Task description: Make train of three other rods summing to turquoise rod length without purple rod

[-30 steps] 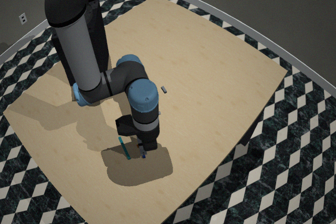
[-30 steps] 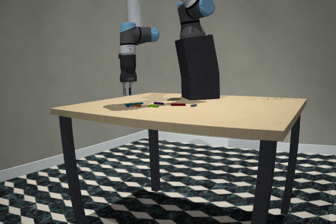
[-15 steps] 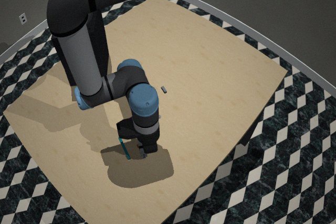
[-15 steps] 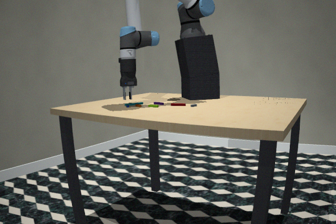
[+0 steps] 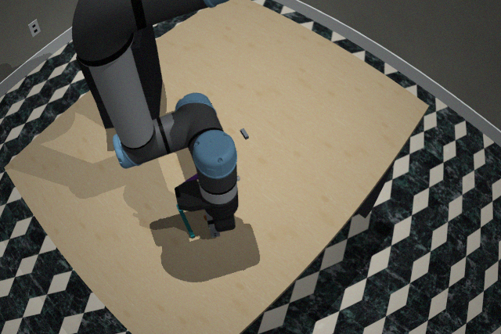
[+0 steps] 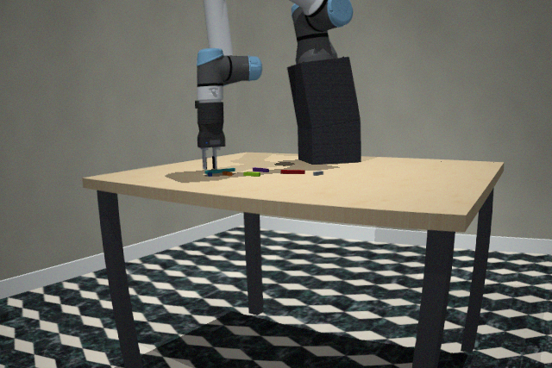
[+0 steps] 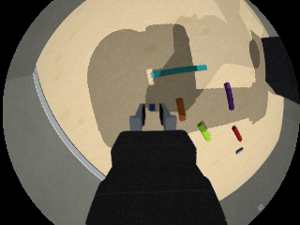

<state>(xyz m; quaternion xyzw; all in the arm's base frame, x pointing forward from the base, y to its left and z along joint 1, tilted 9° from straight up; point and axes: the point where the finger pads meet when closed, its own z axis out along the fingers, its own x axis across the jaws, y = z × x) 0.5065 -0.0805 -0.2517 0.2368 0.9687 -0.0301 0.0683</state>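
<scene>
Now: the blue rod 30 mm below my hand. Round my hand: orange rod (40 mm behind, 30 mm to the left, 30 mm below); then lime rod (70 mm behind, 100 mm to the left, 30 mm below); then turquoise rod (70 mm behind, 30 mm to the right, 30 mm below).
</scene>
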